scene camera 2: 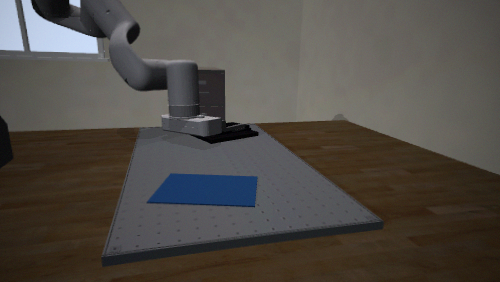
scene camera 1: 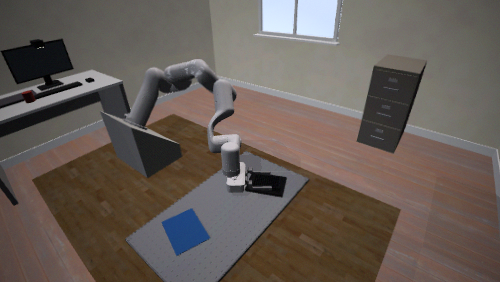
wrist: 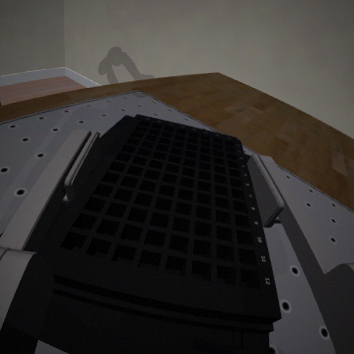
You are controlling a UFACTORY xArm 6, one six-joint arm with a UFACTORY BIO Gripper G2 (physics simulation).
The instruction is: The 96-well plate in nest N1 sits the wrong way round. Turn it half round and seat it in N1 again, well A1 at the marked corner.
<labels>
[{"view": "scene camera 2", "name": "my gripper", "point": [229, 125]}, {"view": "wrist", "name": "black 96-well plate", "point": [166, 226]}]
</labels>
